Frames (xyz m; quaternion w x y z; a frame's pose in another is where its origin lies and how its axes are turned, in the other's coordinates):
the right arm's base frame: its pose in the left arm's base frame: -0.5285 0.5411 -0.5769 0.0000 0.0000 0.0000 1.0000
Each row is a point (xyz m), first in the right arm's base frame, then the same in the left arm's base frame.
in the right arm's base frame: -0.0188 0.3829 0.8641
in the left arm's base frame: -0.5097 0.1582 0.2872
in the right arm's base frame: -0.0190 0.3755 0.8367
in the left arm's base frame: -0.5095 0.1656 0.2598
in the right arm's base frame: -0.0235 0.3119 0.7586
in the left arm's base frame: -0.5050 0.2292 0.1817
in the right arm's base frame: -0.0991 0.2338 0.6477
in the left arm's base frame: -0.4294 0.3073 0.0708
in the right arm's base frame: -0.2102 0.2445 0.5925
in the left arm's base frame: -0.3183 0.2966 0.0156
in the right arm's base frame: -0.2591 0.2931 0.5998
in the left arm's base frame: -0.2694 0.2480 0.0229
